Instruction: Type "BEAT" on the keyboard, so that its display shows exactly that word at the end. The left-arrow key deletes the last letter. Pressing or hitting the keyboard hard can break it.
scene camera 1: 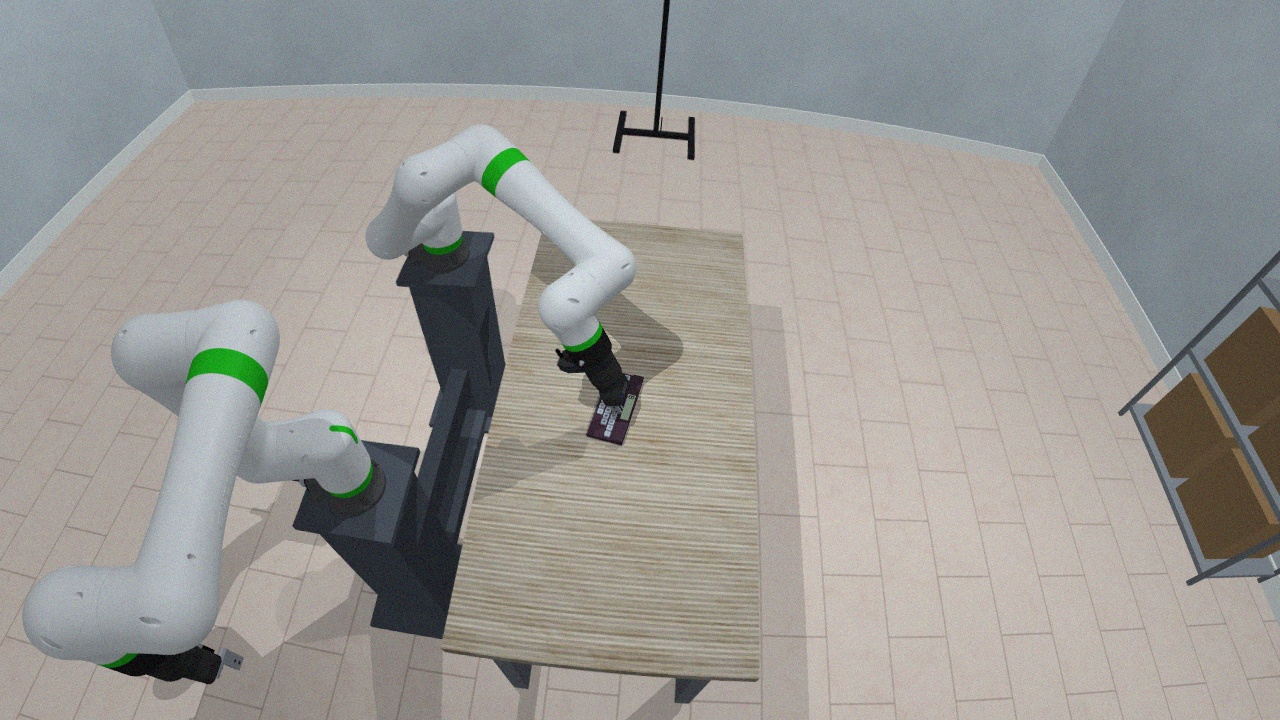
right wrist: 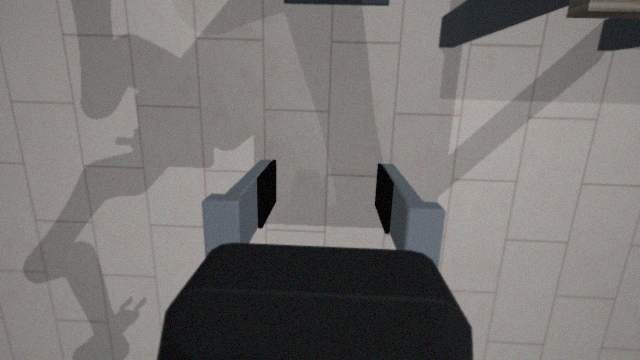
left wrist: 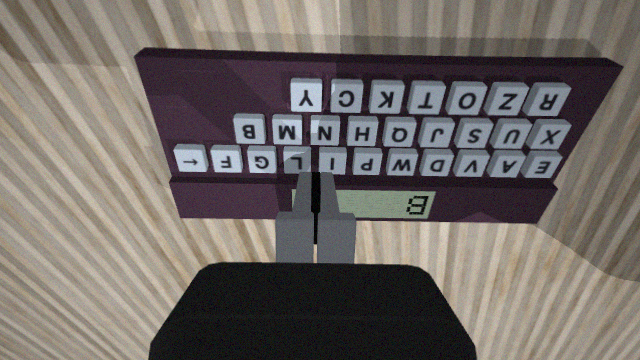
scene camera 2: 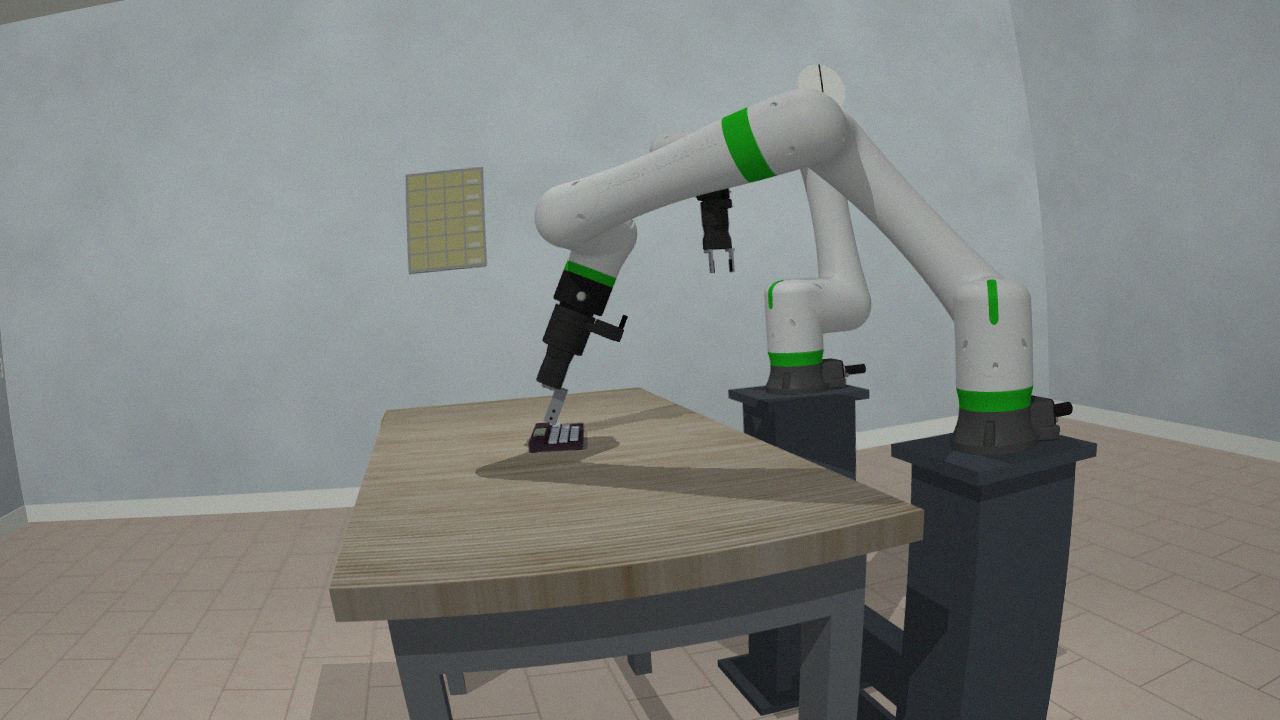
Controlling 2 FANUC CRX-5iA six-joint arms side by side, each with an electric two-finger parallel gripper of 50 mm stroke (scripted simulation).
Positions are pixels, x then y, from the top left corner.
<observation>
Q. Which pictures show my right gripper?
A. Scene camera 1, the right wrist view and scene camera 2 only.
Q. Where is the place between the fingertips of my right gripper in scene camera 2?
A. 722, 272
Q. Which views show my left gripper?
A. Scene camera 1, the left wrist view and scene camera 2 only.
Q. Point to a left-arrow key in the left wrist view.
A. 190, 157
</observation>
